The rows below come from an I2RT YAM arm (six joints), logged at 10 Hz.
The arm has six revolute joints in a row. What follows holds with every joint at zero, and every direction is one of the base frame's.
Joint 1 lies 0.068 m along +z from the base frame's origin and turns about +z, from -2.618 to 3.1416 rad.
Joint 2 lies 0.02 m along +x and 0.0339 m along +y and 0.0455 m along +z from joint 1 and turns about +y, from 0 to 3.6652 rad.
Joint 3 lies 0.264 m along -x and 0.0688 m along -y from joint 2 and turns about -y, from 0 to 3.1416 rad.
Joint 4 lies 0.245 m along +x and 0.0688 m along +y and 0.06 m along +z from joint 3 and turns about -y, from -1.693 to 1.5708 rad.
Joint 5 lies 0.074 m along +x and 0.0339 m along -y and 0.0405 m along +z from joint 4 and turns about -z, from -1.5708 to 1.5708 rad.
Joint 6 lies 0.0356 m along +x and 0.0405 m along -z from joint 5 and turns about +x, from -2.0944 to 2.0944 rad.
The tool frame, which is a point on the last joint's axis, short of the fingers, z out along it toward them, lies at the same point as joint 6; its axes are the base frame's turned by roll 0, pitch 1.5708 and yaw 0 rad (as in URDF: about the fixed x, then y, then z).
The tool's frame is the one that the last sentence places.
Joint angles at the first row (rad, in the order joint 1, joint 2, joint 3, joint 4, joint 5, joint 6):
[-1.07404, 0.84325, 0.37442, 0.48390, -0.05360, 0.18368]
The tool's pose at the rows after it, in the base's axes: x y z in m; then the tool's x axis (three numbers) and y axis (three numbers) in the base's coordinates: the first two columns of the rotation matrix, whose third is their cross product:
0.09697 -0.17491 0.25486 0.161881 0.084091 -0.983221 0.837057 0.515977 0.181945
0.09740 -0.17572 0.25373 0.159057 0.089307 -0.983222 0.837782 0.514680 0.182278
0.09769 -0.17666 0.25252 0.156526 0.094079 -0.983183 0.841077 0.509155 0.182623
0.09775 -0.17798 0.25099 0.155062 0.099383 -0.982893 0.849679 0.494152 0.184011
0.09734 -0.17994 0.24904 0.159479 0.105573 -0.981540 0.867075 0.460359 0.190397
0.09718 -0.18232 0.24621 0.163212 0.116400 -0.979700 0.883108 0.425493 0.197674
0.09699 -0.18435 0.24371 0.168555 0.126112 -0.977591 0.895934 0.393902 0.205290
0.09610 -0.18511 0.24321 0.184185 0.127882 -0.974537 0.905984 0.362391 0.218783
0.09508 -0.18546 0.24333 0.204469 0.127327 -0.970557 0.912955 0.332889 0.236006
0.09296 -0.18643 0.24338 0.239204 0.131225 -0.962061 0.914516 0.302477 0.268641
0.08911 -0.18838 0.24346 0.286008 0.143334 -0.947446 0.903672 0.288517 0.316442
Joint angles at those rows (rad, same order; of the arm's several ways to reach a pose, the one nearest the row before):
[-1.07405, 0.84551, 0.37481, 0.48386, -0.05322, 0.18368]
[-1.07402, 0.85202, 0.37481, 0.48427, -0.05281, 0.18368]
[-1.07404, 0.85887, 0.37478, 0.48467, -0.04749, 0.18368]
[-1.07408, 0.86730, 0.37480, 0.48469, -0.03150, 0.18483]
[-1.07402, 0.87836, 0.37479, 0.48545, 0.00517, 0.19169]
[-1.07401, 0.89361, 0.37480, 0.48544, 0.04104, 0.20047]
[-1.07407, 0.90698, 0.37480, 0.48545, 0.07265, 0.21038]
[-1.07404, 0.90965, 0.37480, 0.48545, 0.10510, 0.22602]
[-1.07403, 0.90925, 0.37479, 0.48582, 0.13525, 0.24510]
[-1.08165, 0.90923, 0.37480, 0.48618, 0.15624, 0.27981]
[-1.10495, 0.90923, 0.37480, 0.48694, 0.14095, 0.32902]

